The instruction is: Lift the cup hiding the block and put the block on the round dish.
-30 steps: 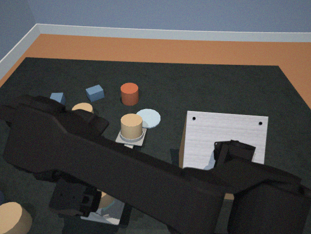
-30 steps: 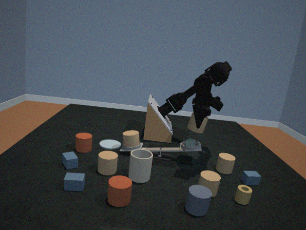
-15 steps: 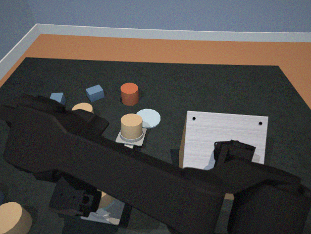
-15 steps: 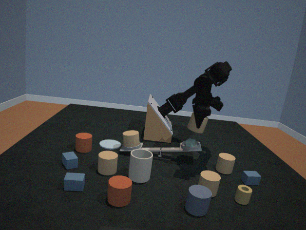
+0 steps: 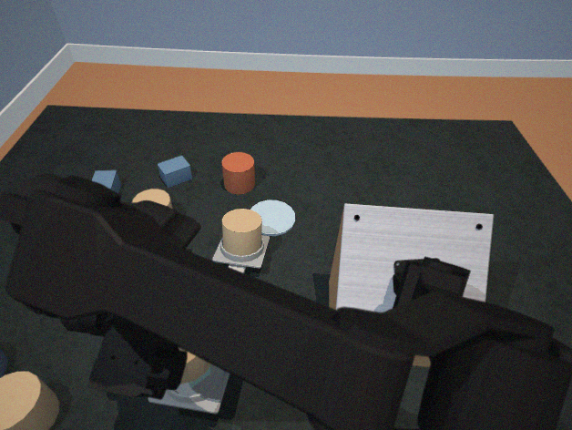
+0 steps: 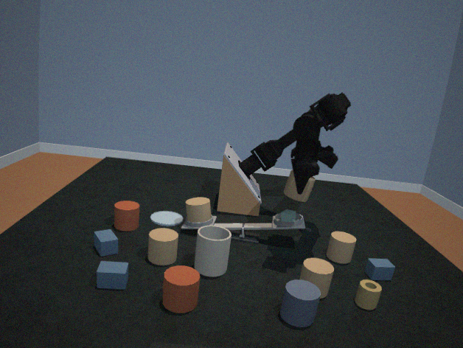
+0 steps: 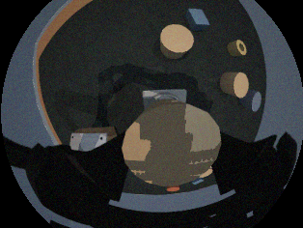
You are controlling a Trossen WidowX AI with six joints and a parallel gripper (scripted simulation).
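The mint block lies 80 mm below my gripper tip and 10 mm to the right of it. Round my gripper tip: blue-grey cylinder: 320 mm ahead, 130 mm below, 40 mm to the right; then small yellow ring: 270 mm ahead, 150 mm below, 120 mm to the left; then white hollow cylinder: 230 mm to the right, 160 mm ahead, 130 mm below.
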